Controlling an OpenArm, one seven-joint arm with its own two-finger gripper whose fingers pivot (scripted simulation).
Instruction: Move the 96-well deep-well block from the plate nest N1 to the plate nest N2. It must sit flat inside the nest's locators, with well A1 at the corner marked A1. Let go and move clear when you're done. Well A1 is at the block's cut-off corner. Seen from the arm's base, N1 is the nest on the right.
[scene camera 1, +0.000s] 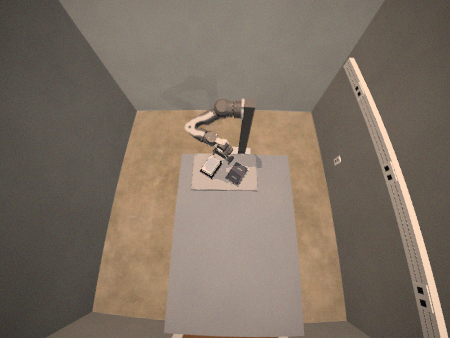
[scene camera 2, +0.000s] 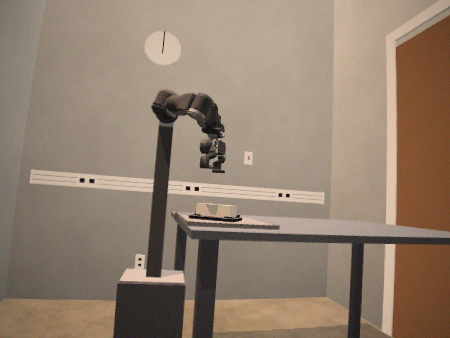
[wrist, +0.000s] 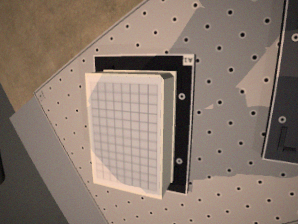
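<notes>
There's a dark arm post (scene camera 2: 164, 144) here, a white deep-well block (wrist: 131, 113) as well, and I can see my gripper too (scene camera 2: 212, 170).
</notes>
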